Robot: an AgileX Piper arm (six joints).
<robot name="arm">
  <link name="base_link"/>
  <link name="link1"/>
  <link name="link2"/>
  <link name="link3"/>
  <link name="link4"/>
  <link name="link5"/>
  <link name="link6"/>
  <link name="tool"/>
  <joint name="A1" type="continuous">
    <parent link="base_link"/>
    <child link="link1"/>
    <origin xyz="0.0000 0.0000 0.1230"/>
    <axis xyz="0 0 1"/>
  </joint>
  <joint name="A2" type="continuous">
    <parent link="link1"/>
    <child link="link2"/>
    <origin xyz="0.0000 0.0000 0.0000" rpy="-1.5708 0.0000 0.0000"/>
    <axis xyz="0 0 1"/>
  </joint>
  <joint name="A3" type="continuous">
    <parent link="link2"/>
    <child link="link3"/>
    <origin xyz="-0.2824 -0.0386 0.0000"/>
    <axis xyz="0 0 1"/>
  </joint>
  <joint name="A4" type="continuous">
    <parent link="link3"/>
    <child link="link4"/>
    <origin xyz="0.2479 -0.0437 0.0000" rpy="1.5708 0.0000 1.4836"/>
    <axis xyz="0 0 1"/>
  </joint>
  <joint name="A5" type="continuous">
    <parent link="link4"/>
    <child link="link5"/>
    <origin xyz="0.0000 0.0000 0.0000" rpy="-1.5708 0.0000 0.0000"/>
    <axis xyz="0 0 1"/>
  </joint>
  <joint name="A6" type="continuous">
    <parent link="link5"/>
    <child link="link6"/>
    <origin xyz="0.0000 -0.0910 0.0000" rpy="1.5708 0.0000 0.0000"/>
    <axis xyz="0 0 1"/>
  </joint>
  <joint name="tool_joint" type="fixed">
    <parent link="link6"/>
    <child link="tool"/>
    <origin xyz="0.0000 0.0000 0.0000"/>
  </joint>
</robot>
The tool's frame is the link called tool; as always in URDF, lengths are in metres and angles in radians. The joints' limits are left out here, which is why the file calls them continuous.
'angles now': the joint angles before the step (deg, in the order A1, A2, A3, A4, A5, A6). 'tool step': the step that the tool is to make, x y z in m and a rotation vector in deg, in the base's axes. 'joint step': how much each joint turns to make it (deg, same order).
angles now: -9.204, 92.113, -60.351, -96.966, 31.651, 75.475
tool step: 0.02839, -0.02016, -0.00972, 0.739, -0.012, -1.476
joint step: -2.526, 6.881, -6.615, -0.322, -1.239, 0.580
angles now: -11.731, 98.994, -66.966, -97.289, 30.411, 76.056
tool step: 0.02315, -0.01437, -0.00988, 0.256, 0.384, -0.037
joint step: -1.578, 5.542, -5.547, -0.120, -1.493, -0.498
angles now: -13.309, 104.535, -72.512, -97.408, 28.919, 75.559
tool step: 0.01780, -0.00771, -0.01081, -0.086, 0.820, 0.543
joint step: -0.628, 4.327, -4.056, -0.073, -0.973, -0.805
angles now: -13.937, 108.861, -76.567, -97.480, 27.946, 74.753
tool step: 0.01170, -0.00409, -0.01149, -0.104, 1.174, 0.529
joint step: -0.248, 3.151, -2.429, -0.088, -0.556, -0.694
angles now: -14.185, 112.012, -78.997, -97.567, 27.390, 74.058
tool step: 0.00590, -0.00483, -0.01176, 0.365, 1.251, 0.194
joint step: -0.529, 2.218, -1.128, -0.065, -0.677, -0.274
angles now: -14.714, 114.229, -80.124, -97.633, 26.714, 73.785
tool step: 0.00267, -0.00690, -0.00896, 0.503, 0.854, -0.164
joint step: -0.884, 1.577, -0.751, -0.069, -0.766, -0.064
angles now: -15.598, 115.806, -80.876, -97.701, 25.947, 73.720
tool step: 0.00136, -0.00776, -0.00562, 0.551, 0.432, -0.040
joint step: -1.076, 1.109, -0.728, -0.089, -1.117, -0.086
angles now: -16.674, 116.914, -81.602, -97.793, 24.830, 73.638
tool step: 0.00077, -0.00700, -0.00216, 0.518, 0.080, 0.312
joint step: -1.051, 0.644, -0.714, -0.046, -1.442, -0.256
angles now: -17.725, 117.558, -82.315, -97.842, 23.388, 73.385
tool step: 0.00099, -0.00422, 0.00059, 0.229, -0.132, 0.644
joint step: -0.687, 0.279, -0.651, -0.112, -1.313, -0.359
